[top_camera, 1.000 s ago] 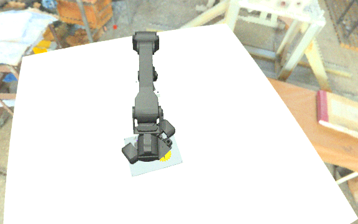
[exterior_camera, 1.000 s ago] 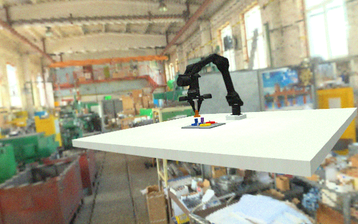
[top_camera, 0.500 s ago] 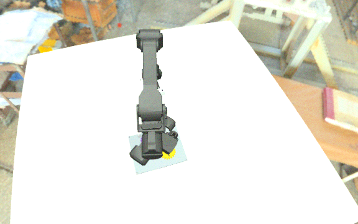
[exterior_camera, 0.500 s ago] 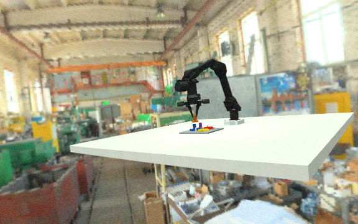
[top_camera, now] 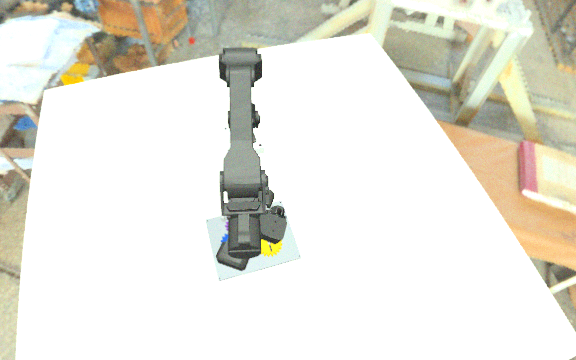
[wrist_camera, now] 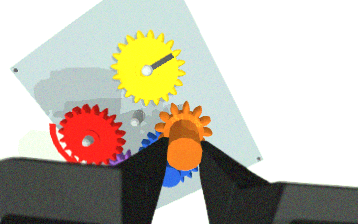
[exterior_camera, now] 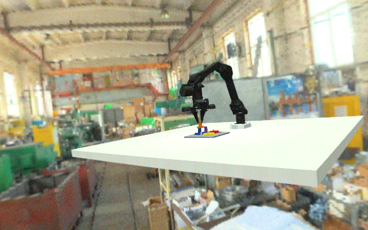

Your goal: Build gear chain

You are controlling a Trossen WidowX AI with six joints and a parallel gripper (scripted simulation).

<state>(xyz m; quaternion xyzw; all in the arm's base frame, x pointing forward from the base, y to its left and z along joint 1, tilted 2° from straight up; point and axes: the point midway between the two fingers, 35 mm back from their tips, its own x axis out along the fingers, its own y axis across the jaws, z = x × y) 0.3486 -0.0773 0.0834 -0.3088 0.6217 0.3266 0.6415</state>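
Right now my gripper tip is 3 cm past the blue gear, 3 cm to the left of it and 5 cm above it. The rest, counted from my gripper tip: orange gear 1 cm below; then purple gear 8 cm behind, 2 cm to the right, 5 cm below; then yellow gear 1 cm behind, 5 cm to the left, 6 cm below.
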